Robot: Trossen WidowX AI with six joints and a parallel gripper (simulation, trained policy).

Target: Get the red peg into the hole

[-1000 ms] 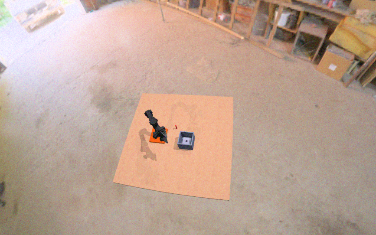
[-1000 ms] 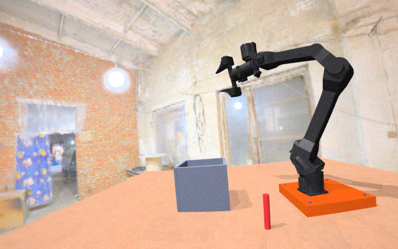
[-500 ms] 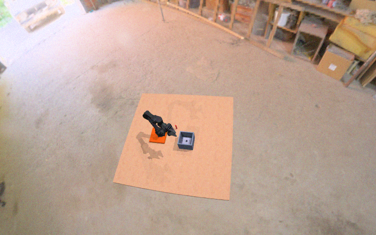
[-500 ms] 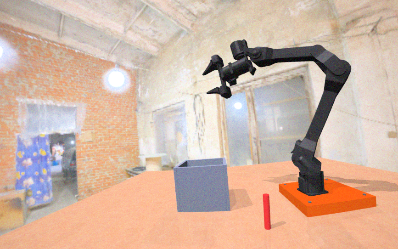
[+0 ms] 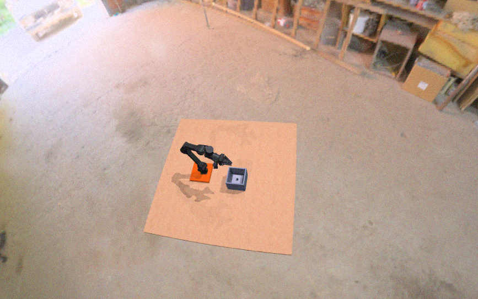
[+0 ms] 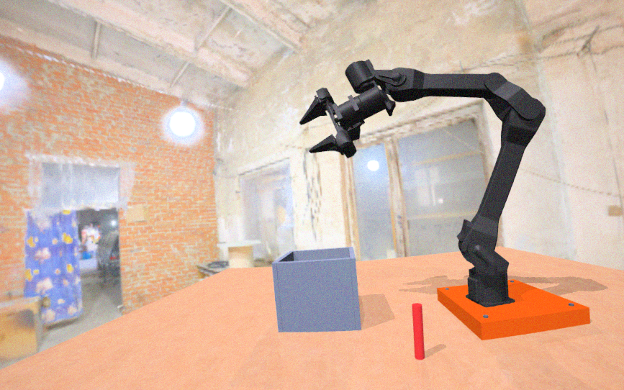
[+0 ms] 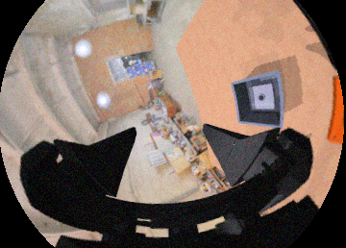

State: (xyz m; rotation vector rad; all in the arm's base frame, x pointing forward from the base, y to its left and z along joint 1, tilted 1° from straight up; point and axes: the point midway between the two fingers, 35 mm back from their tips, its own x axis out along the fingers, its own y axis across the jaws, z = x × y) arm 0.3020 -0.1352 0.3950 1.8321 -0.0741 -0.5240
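Now: the red peg 380 mm below my gripper tip, 240 mm to the left of it and 140 mm behind it. Also, from my gripper tip: grey plate: 370 mm below, 40 mm to the left, 10 mm behind.
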